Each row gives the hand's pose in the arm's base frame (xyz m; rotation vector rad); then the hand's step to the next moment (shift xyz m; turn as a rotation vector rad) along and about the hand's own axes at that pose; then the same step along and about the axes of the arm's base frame.
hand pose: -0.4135 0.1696 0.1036 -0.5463 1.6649 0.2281
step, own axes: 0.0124 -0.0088 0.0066 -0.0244 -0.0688 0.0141
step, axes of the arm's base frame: 0.0090 -0.0074 -0.0118 0.0470 -0.0478 0.0321
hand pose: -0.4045 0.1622 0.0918 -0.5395 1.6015 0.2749
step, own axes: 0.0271 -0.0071 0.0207 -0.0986 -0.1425 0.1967
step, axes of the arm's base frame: 0.0207 -0.0009 -0.0280 0.2441 -0.0096 0.0951
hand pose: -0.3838 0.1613 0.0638 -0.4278 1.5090 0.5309
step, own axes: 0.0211 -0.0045 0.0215 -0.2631 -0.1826 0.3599
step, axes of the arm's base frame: 0.0199 0.0100 -0.0208 0.4027 0.0409 0.2612
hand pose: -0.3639 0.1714 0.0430 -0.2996 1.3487 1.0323
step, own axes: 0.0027 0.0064 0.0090 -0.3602 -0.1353 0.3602
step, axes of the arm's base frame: 0.0008 0.0111 0.0023 0.3790 0.0250 0.3654
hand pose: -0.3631 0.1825 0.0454 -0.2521 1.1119 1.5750
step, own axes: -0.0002 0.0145 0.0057 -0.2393 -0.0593 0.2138
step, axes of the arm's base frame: -0.0101 0.0053 0.0106 0.2157 -0.0001 0.2448
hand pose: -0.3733 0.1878 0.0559 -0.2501 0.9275 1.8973
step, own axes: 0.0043 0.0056 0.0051 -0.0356 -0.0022 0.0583
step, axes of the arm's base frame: -0.0058 0.0051 0.0040 0.0321 0.0168 0.0579
